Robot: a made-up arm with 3 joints.
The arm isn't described. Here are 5 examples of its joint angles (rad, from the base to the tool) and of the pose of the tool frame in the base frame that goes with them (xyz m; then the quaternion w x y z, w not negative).
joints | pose
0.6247 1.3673 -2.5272 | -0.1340 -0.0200 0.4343 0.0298 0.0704 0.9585 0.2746
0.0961 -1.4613 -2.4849 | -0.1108 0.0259 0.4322 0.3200 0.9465 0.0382 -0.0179
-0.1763 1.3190 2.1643 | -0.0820 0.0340 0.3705 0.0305 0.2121 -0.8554 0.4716
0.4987 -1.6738 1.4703 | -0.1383 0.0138 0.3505 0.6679 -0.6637 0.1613 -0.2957
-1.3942 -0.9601 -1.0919 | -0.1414 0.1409 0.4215 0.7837 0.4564 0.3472 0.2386
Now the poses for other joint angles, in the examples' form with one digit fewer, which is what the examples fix.
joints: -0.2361 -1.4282 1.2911
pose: -0.105 0.045 0.346 0.794 -0.593 0.015 -0.130
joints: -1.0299 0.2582 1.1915
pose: -0.070 0.107 0.348 0.698 -0.472 0.288 -0.456
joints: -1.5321 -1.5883 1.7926
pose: -0.096 0.094 0.358 0.583 -0.522 -0.543 0.304
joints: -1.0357 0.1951 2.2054
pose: -0.095 0.080 0.373 0.395 -0.826 0.303 -0.263
